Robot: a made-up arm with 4 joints.
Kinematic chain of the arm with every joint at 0, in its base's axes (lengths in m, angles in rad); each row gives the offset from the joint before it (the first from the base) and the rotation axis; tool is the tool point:
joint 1: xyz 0 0 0.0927 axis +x
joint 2: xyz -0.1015 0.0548 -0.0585 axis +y
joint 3: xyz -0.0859 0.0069 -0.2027 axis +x
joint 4: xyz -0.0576 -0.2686 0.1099 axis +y
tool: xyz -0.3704 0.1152 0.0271
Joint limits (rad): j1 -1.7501..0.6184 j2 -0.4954..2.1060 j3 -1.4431..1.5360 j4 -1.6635..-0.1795
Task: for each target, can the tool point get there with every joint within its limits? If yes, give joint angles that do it. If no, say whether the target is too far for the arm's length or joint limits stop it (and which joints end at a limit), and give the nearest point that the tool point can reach.
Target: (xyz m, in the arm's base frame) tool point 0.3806 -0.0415 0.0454
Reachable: no: joint limits stop it (at a limit: joint 1, joint 2, joint 3) | nearest point 0.0366 -0.2827 0.2782 | short by 0.480 m
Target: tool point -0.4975 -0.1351 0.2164
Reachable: yes | joints -0.1773 0.7416 -1.0389 -0.8901
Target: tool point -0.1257 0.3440 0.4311
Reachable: yes | joints -0.9841 1.8939 -0.0953 -0.3843
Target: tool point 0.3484 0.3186 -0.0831
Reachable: no: joint limits stop it (at a limit: joint 1, joint 2, joint 4) | nearest point 0.1294 0.3791 -0.0628 | short by 0.228 m
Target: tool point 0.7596 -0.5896 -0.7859
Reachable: no: too far | nearest point 0.0184 -0.3200 -0.3842 | short by 0.885 m
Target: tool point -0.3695 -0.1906 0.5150
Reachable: yes | joints 0.3963 1.7485 0.6677 -0.5917
